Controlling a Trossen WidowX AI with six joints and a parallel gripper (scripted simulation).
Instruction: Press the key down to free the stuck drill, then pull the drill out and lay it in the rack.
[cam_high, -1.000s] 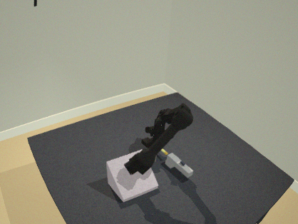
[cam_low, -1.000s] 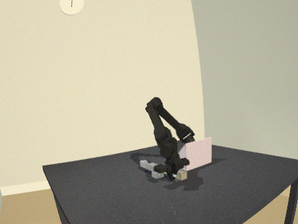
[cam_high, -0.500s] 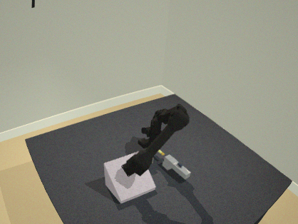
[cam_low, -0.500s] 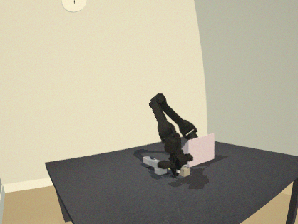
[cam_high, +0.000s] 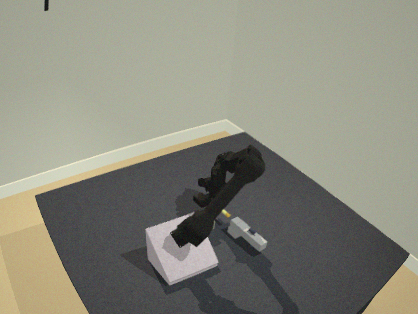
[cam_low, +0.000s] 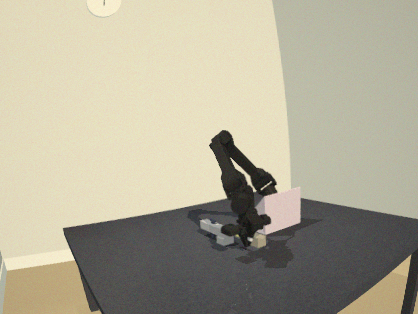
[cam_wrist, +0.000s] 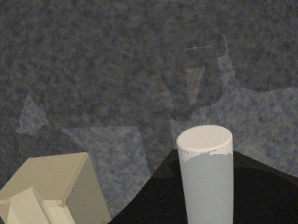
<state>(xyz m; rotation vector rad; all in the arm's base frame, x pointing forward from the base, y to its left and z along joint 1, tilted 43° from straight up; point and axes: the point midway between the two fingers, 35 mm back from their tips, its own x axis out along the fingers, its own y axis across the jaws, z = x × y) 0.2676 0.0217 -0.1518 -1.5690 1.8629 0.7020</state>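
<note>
The drill lies 4 cm to the right of my gripper tip and 3 cm above it. From my gripper tip the other things lie so: white block: 2 cm behind, 20 cm to the right, 2 cm above; then rack: 8 cm behind, 3 cm to the right; then key: 2 cm behind, 23 cm to the right, 3 cm above.
</note>
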